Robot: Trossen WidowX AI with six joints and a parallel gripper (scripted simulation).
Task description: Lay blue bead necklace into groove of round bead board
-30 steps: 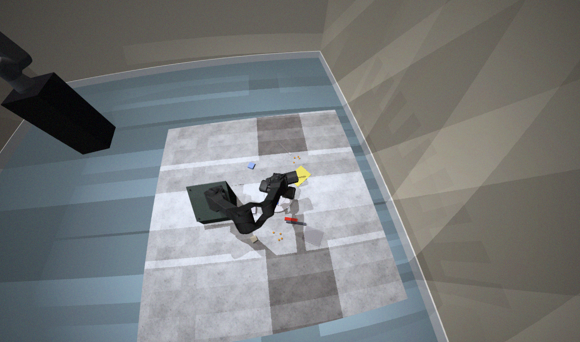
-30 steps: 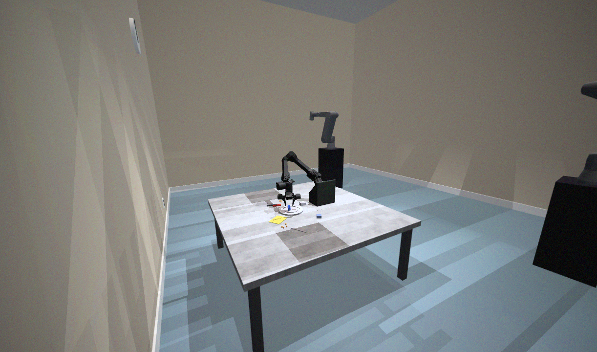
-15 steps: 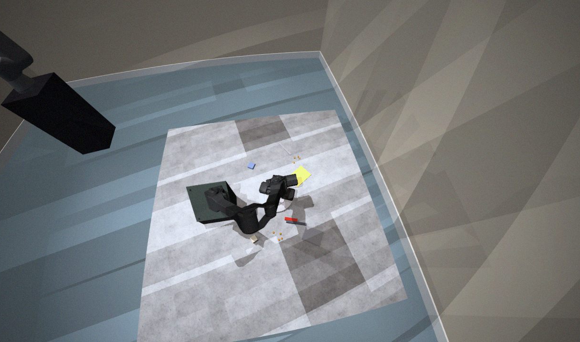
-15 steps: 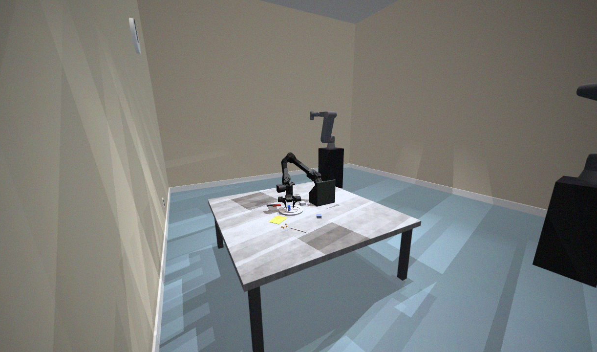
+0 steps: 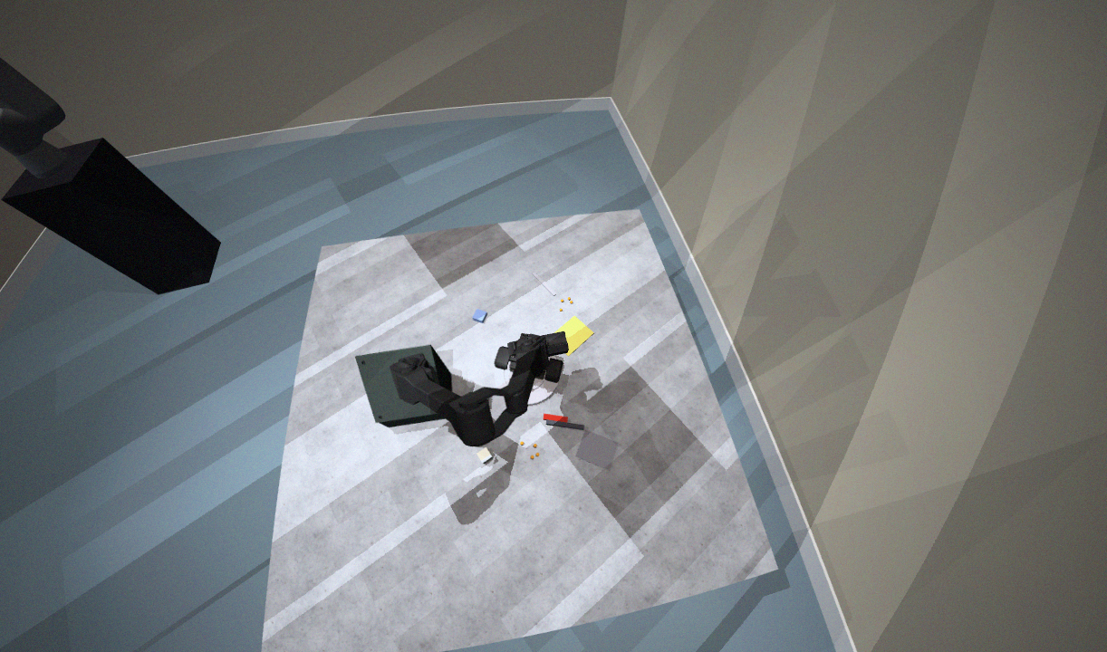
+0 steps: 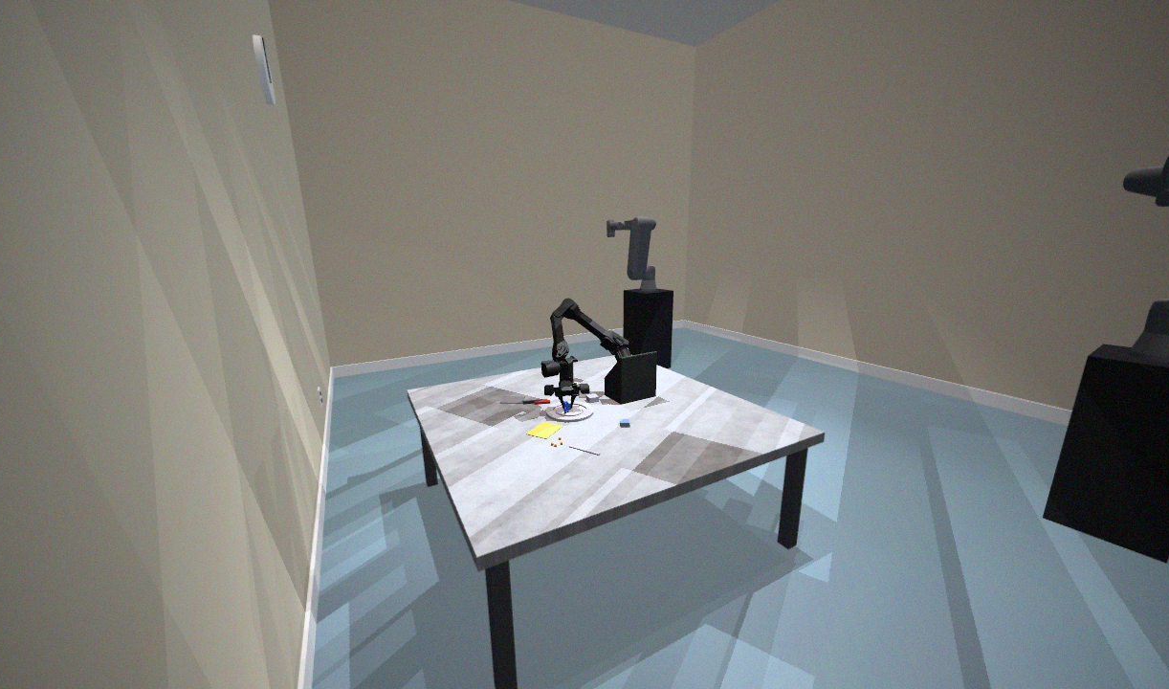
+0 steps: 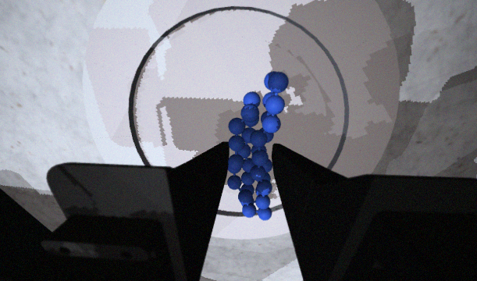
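Now: gripper tip 1 cm past the round white bead board, 1 cm to the right of it and 1 cm above it. From my gripper tip the other things lie so: cream cube: 17 cm behind, 20 cm to the right; yellow sheet: 16 cm ahead, 10 cm to the left, 1 cm below; grey tool: 5 cm ahead, 16 cm to the right, 1 cm below.
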